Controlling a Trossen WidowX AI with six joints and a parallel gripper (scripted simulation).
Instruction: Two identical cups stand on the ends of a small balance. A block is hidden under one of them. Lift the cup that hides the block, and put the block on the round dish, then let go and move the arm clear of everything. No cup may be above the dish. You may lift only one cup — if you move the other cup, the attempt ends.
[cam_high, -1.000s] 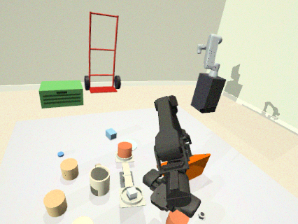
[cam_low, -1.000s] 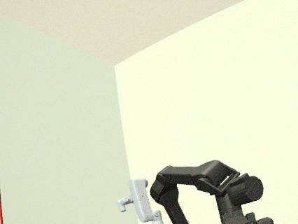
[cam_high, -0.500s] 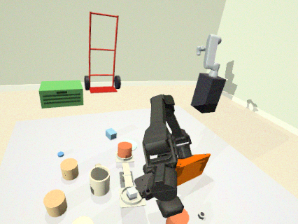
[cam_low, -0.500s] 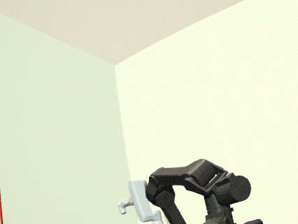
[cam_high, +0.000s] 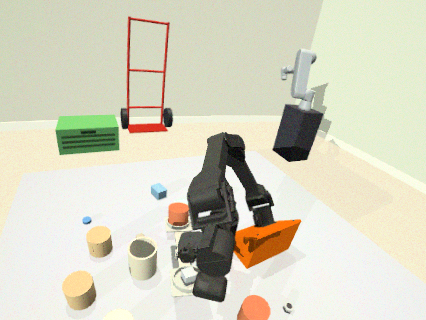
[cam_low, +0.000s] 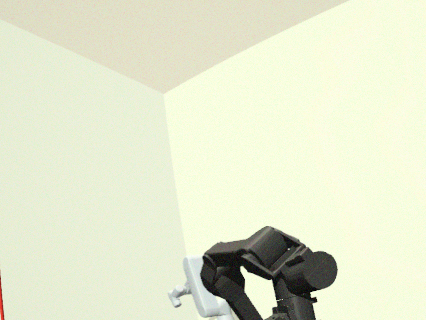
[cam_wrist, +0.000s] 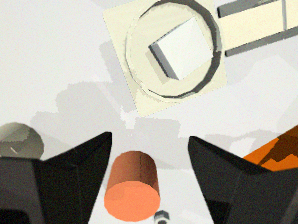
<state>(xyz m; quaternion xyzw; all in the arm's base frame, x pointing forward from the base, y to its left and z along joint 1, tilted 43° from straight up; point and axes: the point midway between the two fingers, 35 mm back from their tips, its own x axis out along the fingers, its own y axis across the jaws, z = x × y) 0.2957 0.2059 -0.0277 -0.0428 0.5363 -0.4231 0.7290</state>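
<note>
My gripper tip is 50 mm to the left of the white block, 40 mm short of it and 30 mm above it. From my gripper tip the other things lie so: beige mug: 160 mm to the right, 130 mm ahead, 80 mm below; then orange cup: 100 mm to the left, 90 mm behind, 80 mm below; then hex nut: 210 mm behind, 110 mm below, 90 mm to the left.
</note>
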